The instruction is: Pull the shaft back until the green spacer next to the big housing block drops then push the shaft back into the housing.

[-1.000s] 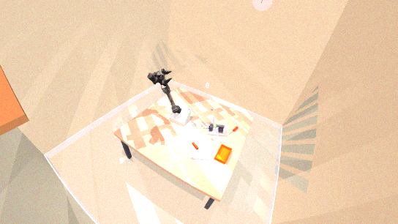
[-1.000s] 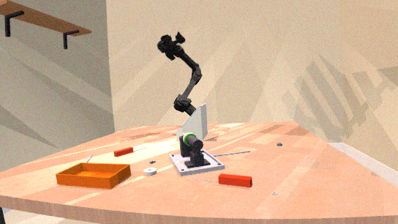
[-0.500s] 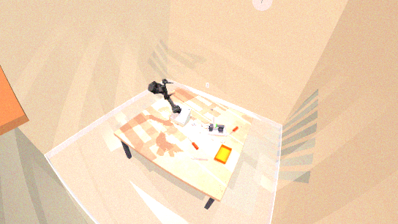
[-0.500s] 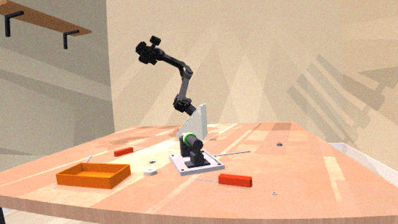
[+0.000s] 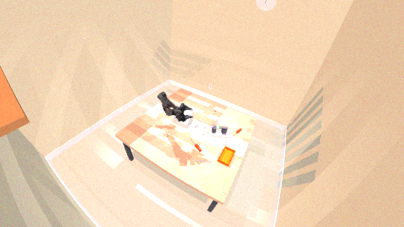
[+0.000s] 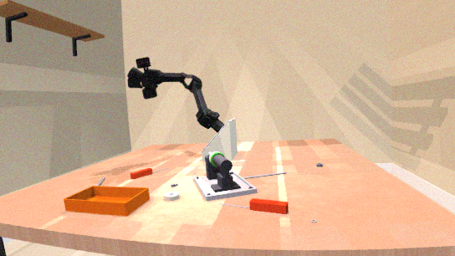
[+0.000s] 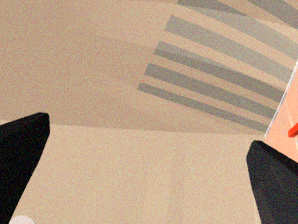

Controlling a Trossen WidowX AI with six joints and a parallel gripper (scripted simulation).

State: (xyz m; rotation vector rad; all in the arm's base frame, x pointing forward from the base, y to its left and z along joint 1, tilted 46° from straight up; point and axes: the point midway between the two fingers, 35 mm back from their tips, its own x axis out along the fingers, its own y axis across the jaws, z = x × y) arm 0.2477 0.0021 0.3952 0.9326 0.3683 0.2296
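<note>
My gripper tip is now 150 mm short of the shaft, 320 mm to the right of it and 340 mm above it. The rest, counted from my gripper tip: white spacer: 330 mm ahead, 220 mm to the left, 410 mm below; orange tray: 400 mm ahead, 60 mm to the left, 410 mm below; green spacer: 190 mm ahead, 330 mm to the left, 340 mm below.
</note>
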